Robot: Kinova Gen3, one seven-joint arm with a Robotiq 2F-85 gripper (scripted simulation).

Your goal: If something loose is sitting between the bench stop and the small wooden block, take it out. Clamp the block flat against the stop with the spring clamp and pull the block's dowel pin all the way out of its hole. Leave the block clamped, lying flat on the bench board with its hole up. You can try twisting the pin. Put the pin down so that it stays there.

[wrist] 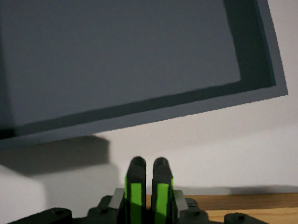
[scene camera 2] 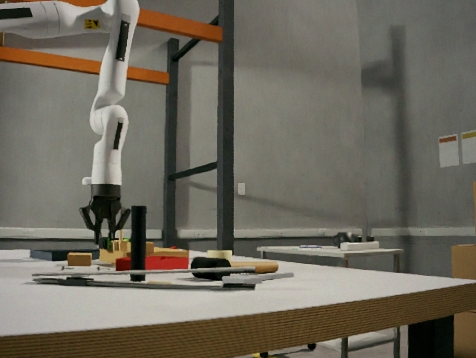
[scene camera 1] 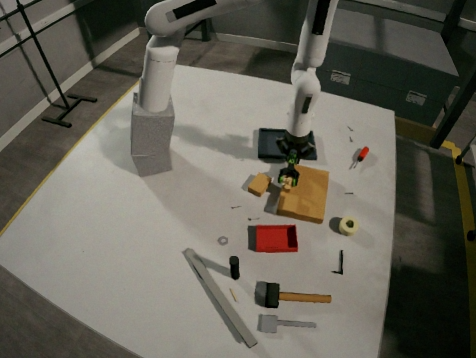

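Observation:
My gripper's in the picture, that's my gripper (scene camera 2: 104, 247) (wrist: 148, 205). There's a mallet (scene camera 1: 272, 298) as well, but it's out of frame in the wrist view, and I can see a bench board (scene camera 1: 312, 185) too.

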